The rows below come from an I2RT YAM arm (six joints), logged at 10 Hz.
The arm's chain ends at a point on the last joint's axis. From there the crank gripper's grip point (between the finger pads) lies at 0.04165 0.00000 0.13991 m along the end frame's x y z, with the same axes.
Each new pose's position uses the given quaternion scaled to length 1; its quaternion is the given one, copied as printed.
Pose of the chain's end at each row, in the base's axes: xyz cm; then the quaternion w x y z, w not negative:
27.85 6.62 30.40 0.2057 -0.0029 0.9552 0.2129
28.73 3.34 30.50 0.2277 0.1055 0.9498 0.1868
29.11 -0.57 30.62 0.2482 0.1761 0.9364 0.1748
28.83 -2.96 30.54 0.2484 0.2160 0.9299 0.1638
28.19 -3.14 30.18 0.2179 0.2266 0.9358 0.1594
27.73 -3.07 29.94 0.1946 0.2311 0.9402 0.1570
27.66 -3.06 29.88 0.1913 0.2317 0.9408 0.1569
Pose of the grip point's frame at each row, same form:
29.52 12.67 17.22 0.2057 -0.0029 0.9552 0.2129
31.69 8.82 17.30 0.2277 0.1055 0.9498 0.1868
33.08 4.52 17.53 0.2482 0.1761 0.9364 0.1748
33.02 1.81 17.40 0.2484 0.2160 0.9299 0.1638
31.57 1.71 16.83 0.2179 0.2266 0.9358 0.1594
30.46 1.87 16.48 0.1946 0.2311 0.9402 0.1570
30.30 1.90 16.41 0.1913 0.2317 0.9408 0.1569

